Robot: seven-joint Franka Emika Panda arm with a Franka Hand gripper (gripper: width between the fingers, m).
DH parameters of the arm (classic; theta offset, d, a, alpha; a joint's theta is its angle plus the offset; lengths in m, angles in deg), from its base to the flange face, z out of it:
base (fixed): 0 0 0 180
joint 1: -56.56 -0.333 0 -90
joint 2: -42.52 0 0 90
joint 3: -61.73 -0.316 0.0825 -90
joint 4: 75.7 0 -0.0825 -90
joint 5: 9.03 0.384 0 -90
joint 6: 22.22 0 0.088 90
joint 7: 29.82 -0.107 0 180
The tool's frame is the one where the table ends.
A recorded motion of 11 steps. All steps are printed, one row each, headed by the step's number.
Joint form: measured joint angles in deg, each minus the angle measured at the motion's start. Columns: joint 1, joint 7, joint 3, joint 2, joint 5, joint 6, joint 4.
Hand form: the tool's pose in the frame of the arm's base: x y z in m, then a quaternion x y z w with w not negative. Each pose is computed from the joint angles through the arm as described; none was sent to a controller.
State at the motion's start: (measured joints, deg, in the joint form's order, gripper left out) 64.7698 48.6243 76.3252 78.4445 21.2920 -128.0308 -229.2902
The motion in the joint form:
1: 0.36 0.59 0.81 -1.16 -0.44 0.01 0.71
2: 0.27 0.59 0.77 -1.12 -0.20 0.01 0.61
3: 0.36 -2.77 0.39 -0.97 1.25 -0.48 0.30
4: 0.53 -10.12 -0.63 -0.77 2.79 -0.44 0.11
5: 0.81 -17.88 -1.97 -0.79 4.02 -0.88 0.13
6: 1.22 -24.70 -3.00 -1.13 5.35 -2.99 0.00
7: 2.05 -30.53 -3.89 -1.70 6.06 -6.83 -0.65
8: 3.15 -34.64 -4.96 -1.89 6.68 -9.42 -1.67
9: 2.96 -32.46 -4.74 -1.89 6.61 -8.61 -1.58
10: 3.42 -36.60 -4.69 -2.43 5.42 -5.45 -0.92
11: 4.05 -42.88 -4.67 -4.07 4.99 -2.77 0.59
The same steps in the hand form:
1: 0.3215 -0.0966 0.4168 -0.86554 -0.37454 -0.16230 0.29021
2: 0.3215 -0.0954 0.4164 -0.86493 -0.37442 -0.16295 0.29181
3: 0.3225 -0.0926 0.4166 -0.87480 -0.34361 -0.16253 0.30038
4: 0.3237 -0.0861 0.4179 -0.89263 -0.28640 -0.14714 0.31548
5: 0.3267 -0.0801 0.4196 -0.90942 -0.22624 -0.12919 0.32417
6: 0.3314 -0.0793 0.4193 -0.92358 -0.16356 -0.12173 0.32470
7: 0.3356 -0.0846 0.4144 -0.93647 -0.09978 -0.12125 0.31365
8: 0.3356 -0.0875 0.4079 -0.94300 -0.05239 -0.11840 0.30658
9: 0.3349 -0.0863 0.4079 -0.94066 -0.07295 -0.11990 0.30896
10: 0.3324 -0.0856 0.4066 -0.94193 -0.04805 -0.08639 0.32092
11: 0.3351 -0.0883 0.4062 -0.94145 0.00177 -0.04995 0.33343

